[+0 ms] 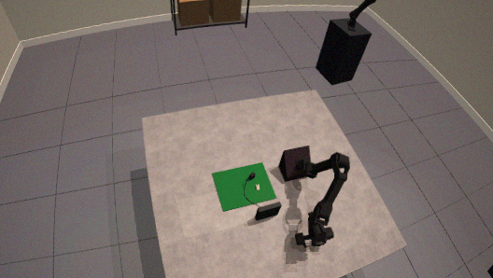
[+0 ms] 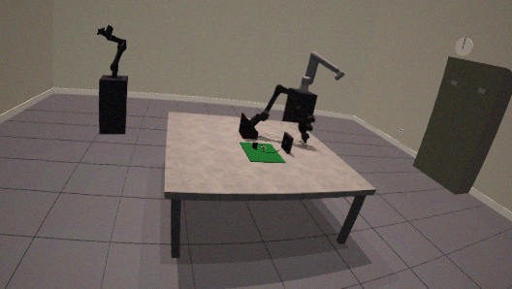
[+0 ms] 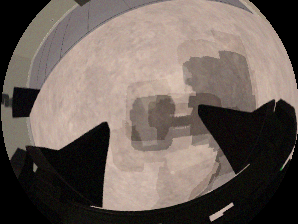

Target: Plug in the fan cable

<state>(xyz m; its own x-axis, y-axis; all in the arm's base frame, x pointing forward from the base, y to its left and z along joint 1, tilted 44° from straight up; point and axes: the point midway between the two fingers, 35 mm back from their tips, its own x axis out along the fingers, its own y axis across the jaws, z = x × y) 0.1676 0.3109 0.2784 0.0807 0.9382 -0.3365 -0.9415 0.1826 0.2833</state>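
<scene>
The dark fan plug is 510 mm to the right of my gripper tip and 110 mm ahead of it. The rest, counted from my gripper tip: green circuit board 480 mm to the right, 170 mm ahead, 40 mm below; then black fan 270 mm to the right, 140 mm ahead, 40 mm above.
</scene>
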